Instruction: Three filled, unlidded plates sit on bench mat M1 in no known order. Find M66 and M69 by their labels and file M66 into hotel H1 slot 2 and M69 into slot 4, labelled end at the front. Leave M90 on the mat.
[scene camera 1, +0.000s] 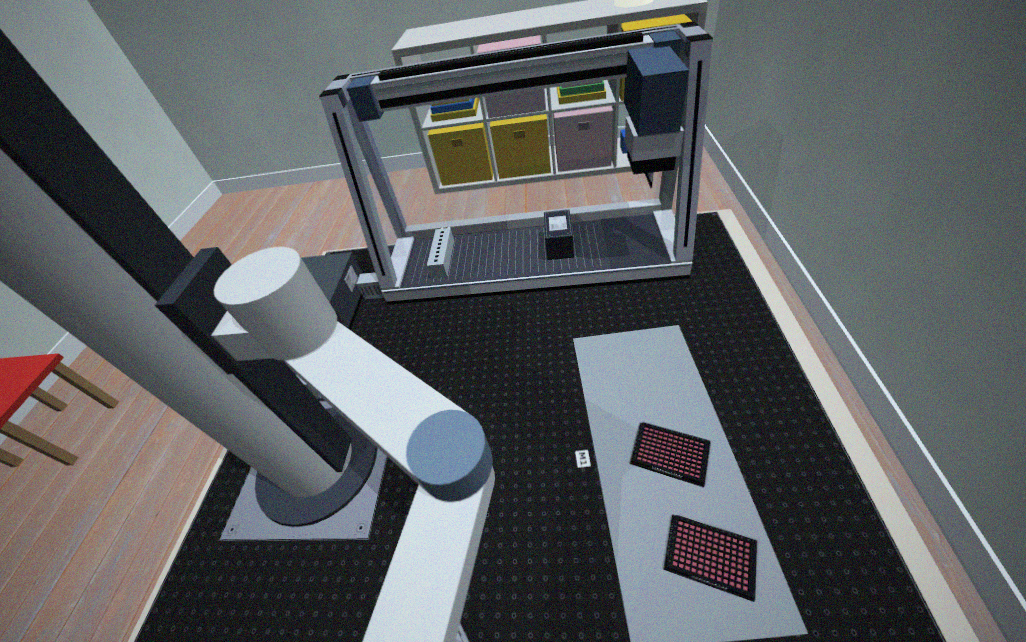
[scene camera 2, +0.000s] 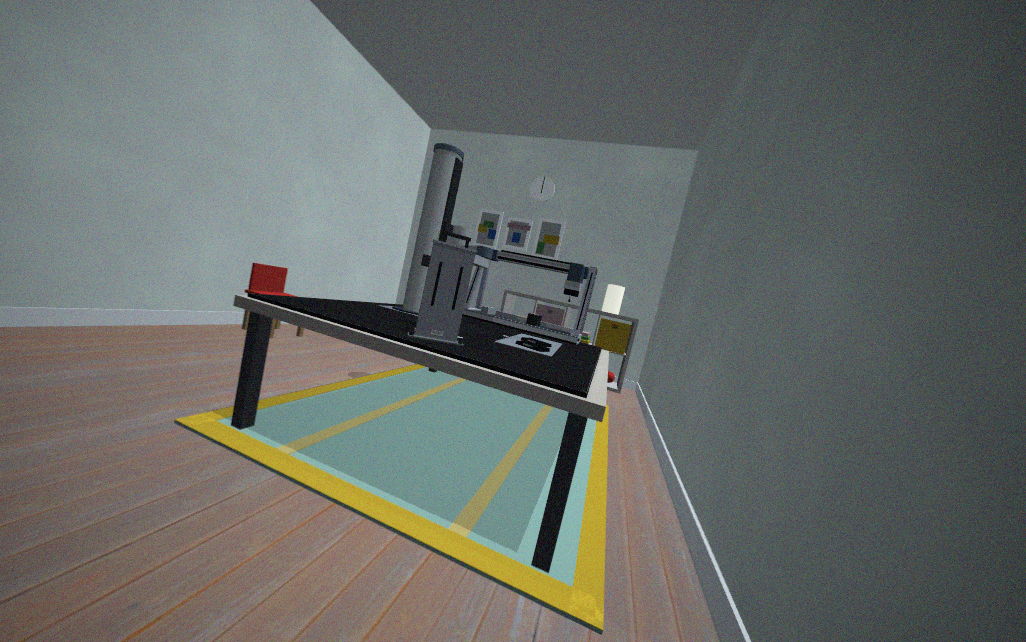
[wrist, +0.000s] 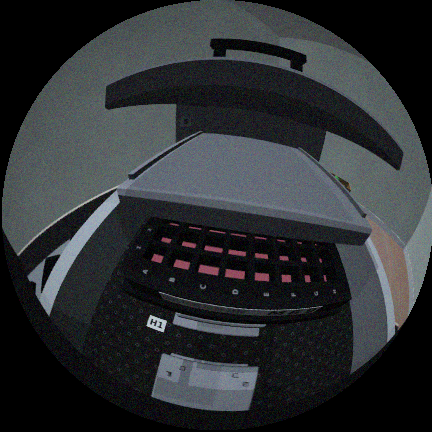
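Pixels of known places: arm's base at its link origin: (scene camera 1: 320, 464) (scene camera 2: 415, 314).
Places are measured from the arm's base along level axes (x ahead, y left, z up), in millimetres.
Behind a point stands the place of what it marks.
Observation:
Plate M69 (wrist: 235, 285) @[y -471, x 398, z 241 mm], black with pink wells, lies under a grey shelf (wrist: 245, 175) @[y -496, x 417, z 260 mm] of hotel H1 (scene camera 2: 444, 291) @[y -600, x 474, z 178 mm]. Its front label strip is strongly foreshortened and unreadable in the wrist view, and its front edge seems dipped. The gripper is shut on this plate; its fingertips cannot be made out. The slot mark on the hotel's back wall is too small to read. Two filled plates lie apart on the grey bench mat M1 (scene camera 1: 616, 378): one plate (scene camera 1: 671, 452) @[y -17, x 698, z 26 mm] nearer the gantry, the other plate (scene camera 1: 711, 554) @[y -187, x 720, z 30 mm] nearer the camera. Their labels are unreadable.
The arm's blue-capped elbow (scene camera 1: 447, 454) @[y -183, x 399, z 403 mm] is left of the mat. A gantry machine (scene camera 1: 529, 289) @[y 451, x 443, z 22 mm] spans the bench's far end. The tag H1 (wrist: 156, 323) @[y -422, x 476, z 13 mm] lies on the dark bench surface. The hotel's roof edge (wrist: 250, 90) and handle (wrist: 260, 47) @[y -581, x 466, z 363 mm] are above the plate.

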